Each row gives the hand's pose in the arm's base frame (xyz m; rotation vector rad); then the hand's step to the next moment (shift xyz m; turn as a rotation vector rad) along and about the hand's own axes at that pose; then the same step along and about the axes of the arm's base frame.
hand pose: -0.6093 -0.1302 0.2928 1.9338 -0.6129 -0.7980
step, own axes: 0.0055 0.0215 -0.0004 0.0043 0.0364 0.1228
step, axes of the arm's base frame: 0.0020 -0.0132 0.0177 -0.0915 -0.0888 -0.0132
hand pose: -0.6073 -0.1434 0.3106 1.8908 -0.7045 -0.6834
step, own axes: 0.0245 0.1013 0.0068 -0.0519 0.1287 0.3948
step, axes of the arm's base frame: -0.0063 -0.0585 0.0863 -0.3406 -0.2422 -0.0216
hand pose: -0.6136 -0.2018 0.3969 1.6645 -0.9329 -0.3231
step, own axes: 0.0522 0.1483 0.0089 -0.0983 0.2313 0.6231
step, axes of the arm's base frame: -0.0322 -0.0498 0.1459 -0.5596 -0.3716 -0.0126
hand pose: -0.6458 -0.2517 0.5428 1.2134 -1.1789 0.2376
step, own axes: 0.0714 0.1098 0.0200 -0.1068 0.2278 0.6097
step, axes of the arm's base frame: -0.0566 -0.0018 0.1198 -0.5532 -0.3586 -0.0198
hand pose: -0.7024 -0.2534 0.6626 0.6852 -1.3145 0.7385
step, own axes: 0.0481 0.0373 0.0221 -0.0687 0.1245 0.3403
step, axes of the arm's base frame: -0.0381 0.0090 0.0516 -0.3076 -0.2025 -0.0202
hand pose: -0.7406 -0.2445 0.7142 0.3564 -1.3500 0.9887
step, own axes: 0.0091 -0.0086 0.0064 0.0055 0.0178 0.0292
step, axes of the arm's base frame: 0.0016 -0.0060 0.0126 -0.0328 -0.0089 0.0065
